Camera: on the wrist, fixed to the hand. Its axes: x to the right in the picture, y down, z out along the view.
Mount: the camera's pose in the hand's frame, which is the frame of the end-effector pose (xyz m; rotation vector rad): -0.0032 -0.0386 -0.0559 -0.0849 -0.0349 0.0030
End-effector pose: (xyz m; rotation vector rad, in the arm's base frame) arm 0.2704 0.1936 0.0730 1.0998 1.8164 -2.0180
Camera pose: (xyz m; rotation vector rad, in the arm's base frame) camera 0.2706 0.2526 0.1068 1.0365 1.8634 -1.9269
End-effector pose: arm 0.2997 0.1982 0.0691 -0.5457 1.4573 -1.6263
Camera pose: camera 0.2455 0.2308 0.0941 -0.6165 1.5059 -1.5506
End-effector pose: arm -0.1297 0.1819 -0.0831 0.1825 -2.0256 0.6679
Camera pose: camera -0.0708 0.1785 -0.0492 0.1420 -2.0838 0.5830
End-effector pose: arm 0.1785 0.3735 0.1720 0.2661 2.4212 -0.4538
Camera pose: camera 0.1377 0.3594 0.2245 0.2231 2.3988 -0.3505
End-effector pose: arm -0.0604 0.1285 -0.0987 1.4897 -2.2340 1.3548
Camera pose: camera -0.0475 0.1674 -0.0445 1.4933 -2.2849 1.2275
